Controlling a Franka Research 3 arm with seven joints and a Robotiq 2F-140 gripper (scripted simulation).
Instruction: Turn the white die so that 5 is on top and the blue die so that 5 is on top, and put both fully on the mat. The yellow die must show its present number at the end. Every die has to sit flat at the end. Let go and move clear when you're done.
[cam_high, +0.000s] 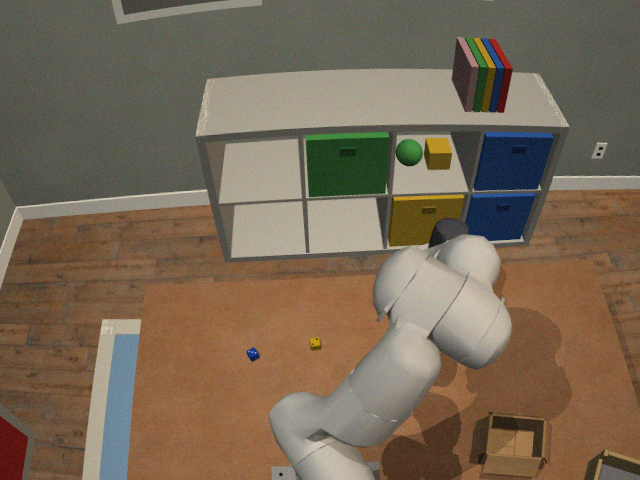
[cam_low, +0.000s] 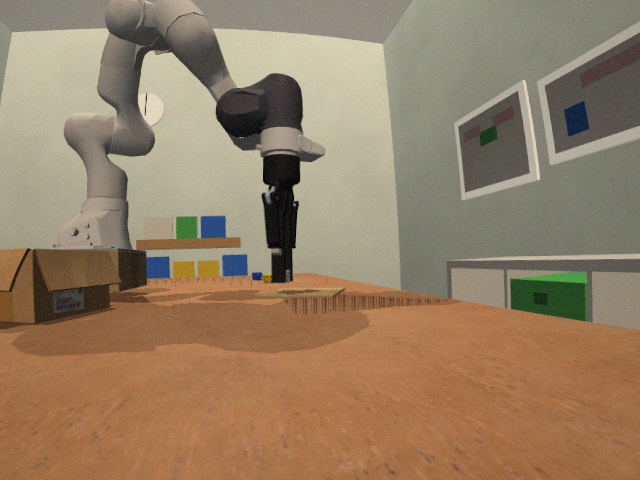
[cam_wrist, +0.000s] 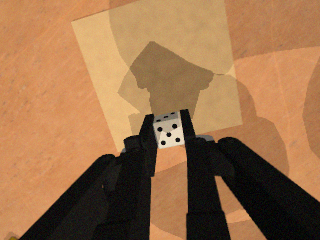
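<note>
Now: the tan mat 5 cm below my hand, 4 cm ahead of it and 2 cm to the right of it. From my hand the other things lie so: yellow die (30 cm to the left, 4 cm below, 2 cm behind); then blue die (47 cm to the left, 5 cm behind, 4 cm below); then white die (2 cm below).
</note>
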